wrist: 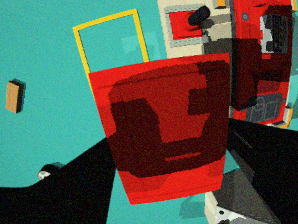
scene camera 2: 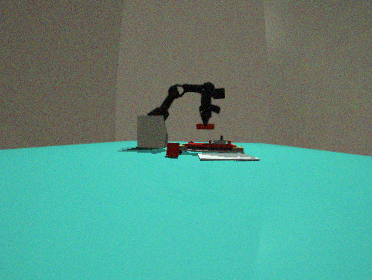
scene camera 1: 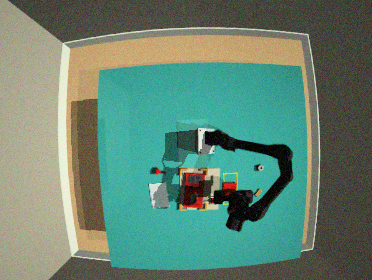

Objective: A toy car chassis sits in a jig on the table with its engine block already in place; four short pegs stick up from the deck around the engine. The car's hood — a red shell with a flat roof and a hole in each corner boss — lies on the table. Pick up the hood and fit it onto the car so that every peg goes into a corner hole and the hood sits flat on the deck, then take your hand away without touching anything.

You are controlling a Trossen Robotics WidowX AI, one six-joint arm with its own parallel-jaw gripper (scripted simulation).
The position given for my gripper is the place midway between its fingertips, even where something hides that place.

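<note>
Hood [wrist: 166, 121] carried by my gripper [wrist: 167, 132].
</note>
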